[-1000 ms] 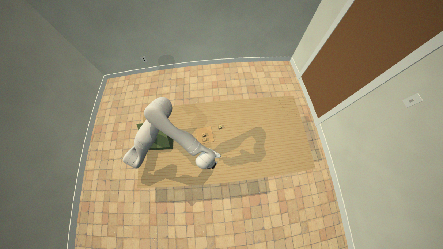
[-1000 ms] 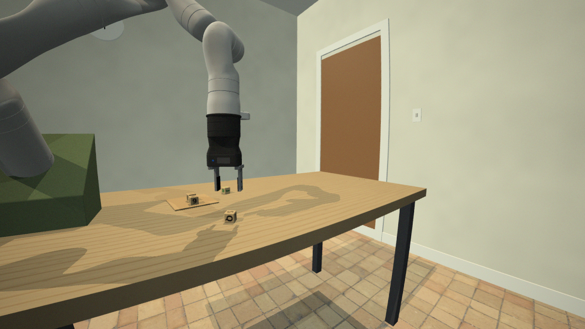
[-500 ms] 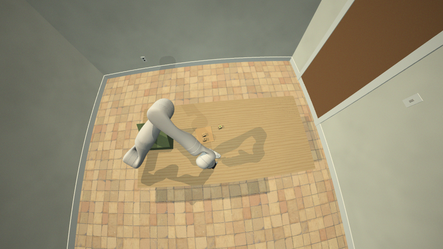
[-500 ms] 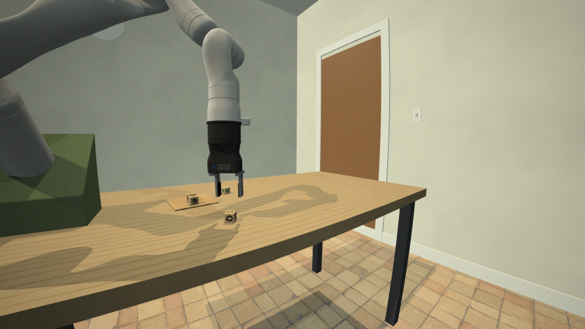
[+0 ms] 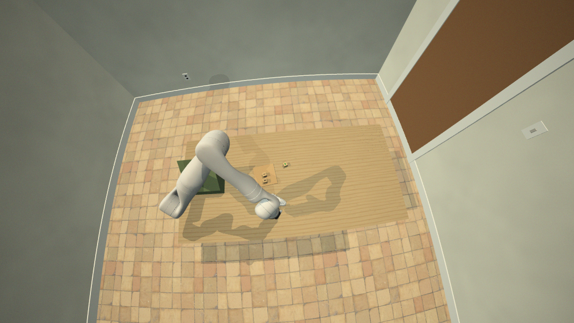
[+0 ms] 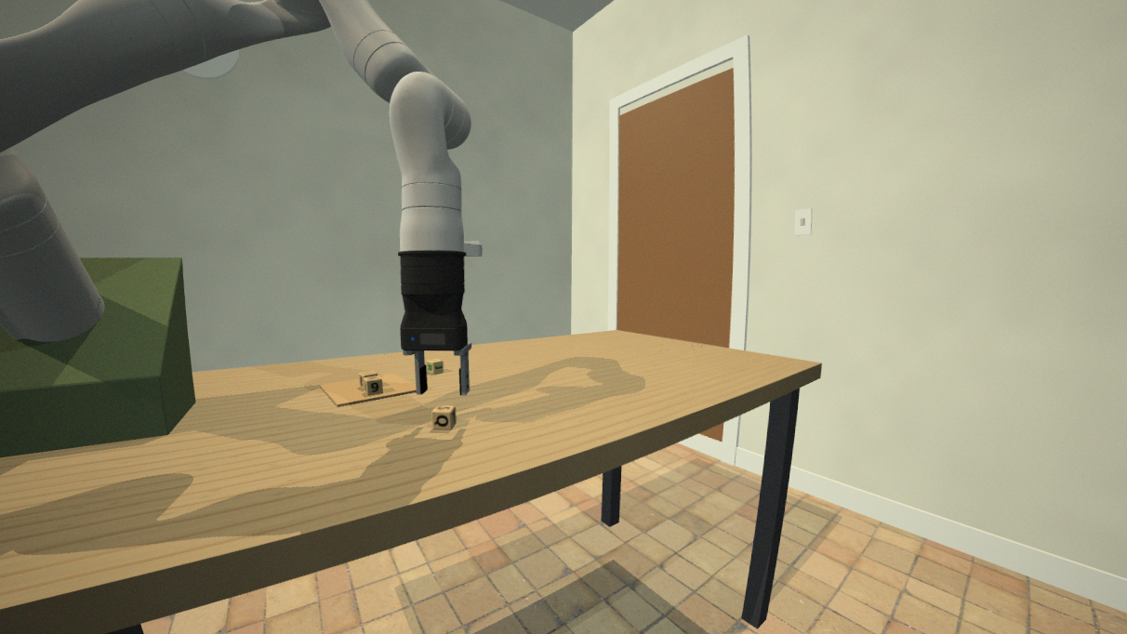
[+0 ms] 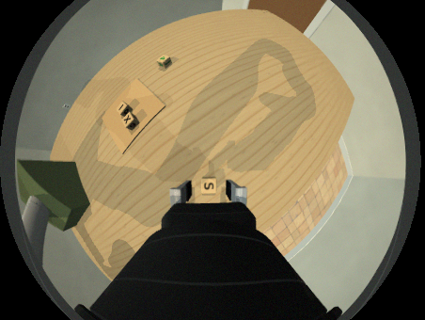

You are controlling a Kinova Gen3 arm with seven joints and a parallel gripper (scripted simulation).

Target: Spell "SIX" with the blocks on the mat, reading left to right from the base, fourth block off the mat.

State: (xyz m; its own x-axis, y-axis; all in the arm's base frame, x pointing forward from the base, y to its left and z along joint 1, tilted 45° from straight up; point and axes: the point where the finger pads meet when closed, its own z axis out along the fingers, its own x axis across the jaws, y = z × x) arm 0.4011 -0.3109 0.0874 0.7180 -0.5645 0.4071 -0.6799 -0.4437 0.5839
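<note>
The tan block lies 50 mm below my hand. The rest, counted from my hand: tan mat 30 mm behind, 240 mm to the left, 60 mm below.
</note>
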